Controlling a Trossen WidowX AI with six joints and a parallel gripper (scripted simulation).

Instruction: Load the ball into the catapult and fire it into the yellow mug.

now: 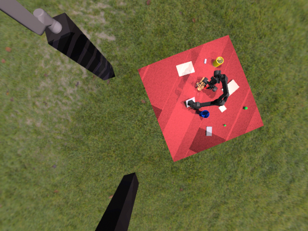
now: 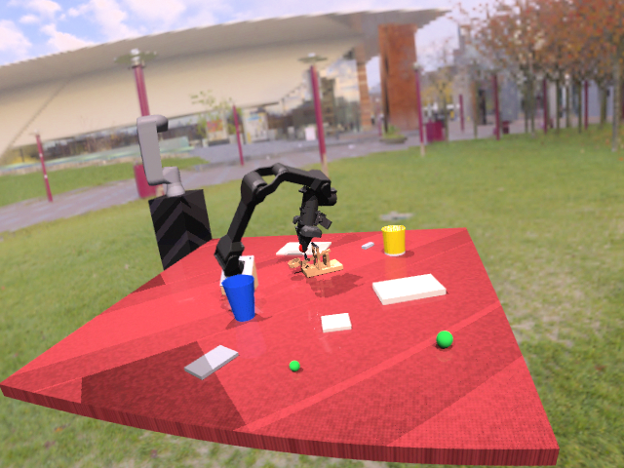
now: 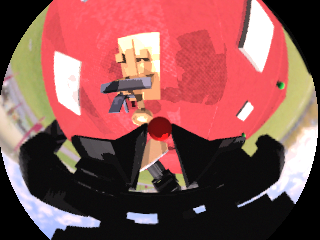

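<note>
Now: gripper tip 6 cm to the right of the catapult and 6 cm above it. Round my gripper tip: red ball 1 cm above; then white block 32 cm to the right, 19 cm ahead, 10 cm below; then blue cup 30 cm to the right, 10 cm behind, 8 cm below.
</note>
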